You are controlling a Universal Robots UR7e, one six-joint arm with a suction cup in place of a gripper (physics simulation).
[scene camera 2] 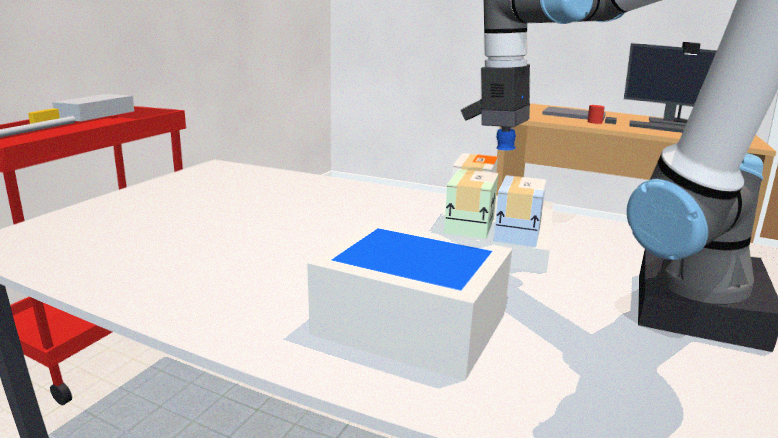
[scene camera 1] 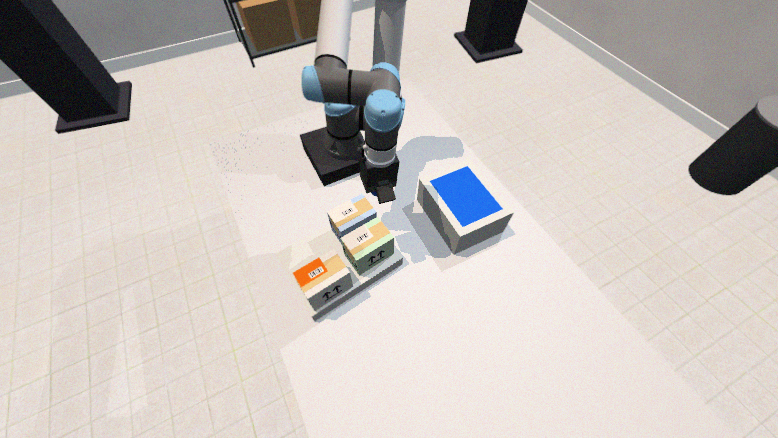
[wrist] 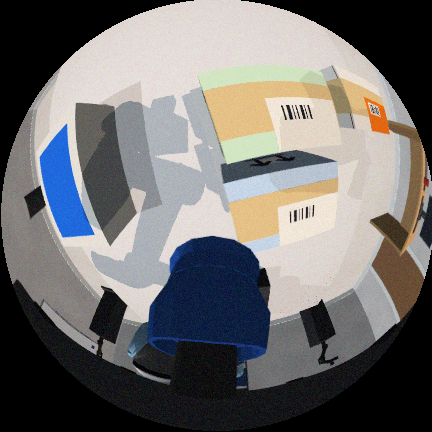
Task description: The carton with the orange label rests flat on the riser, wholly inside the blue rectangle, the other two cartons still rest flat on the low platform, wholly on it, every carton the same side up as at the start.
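The carton with the orange label rests flat, label up, on the low platform. The green carton and the blue carton rest flat on the platform, close together, arrows up. The blue rectangle on top of the riser bears no carton. My gripper, a blue suction cup, is open and hangs above the cartons, touching none; scene camera 1 mostly hides the cup.
The arm's black base stands near the blue carton. A red cart stands left of the table in scene camera 2. A wooden desk with a monitor and a red mug stands behind the cartons there.
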